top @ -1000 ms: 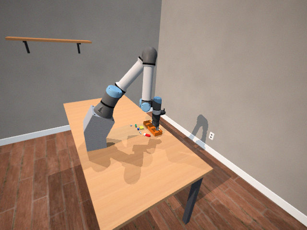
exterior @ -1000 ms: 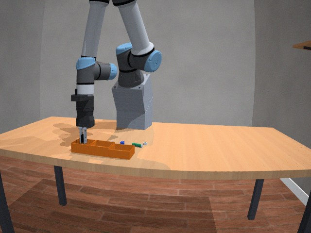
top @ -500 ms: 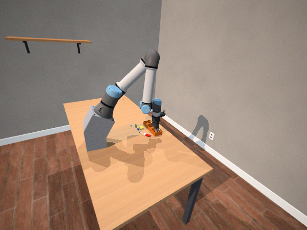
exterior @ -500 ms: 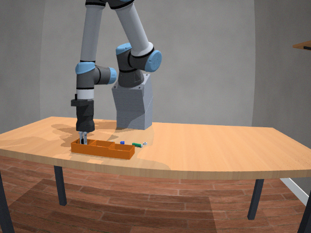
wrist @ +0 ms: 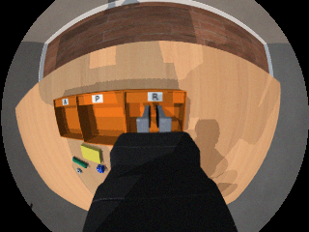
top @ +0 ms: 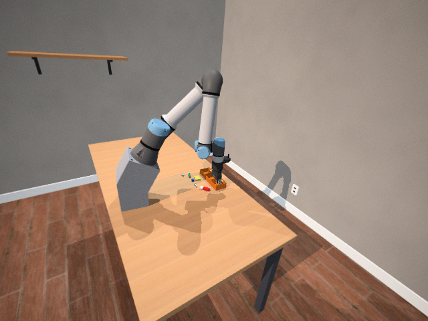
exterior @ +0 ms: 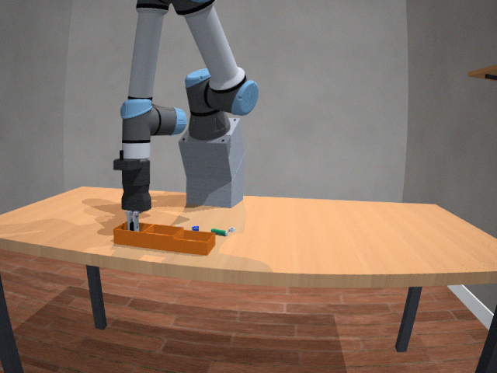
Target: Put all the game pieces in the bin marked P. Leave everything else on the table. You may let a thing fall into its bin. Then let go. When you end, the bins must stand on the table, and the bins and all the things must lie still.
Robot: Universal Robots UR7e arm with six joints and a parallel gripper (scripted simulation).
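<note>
My hand is 8 cm to the right of the orange bins and 2 cm above it. Round my hand: yellow block 15 cm to the left, 9 cm behind, 3 cm below; metal bolt 15 cm behind, 8 cm to the left, 3 cm below; red-and-white piece 11 cm behind, 3 cm below, 1 cm to the left.
</note>
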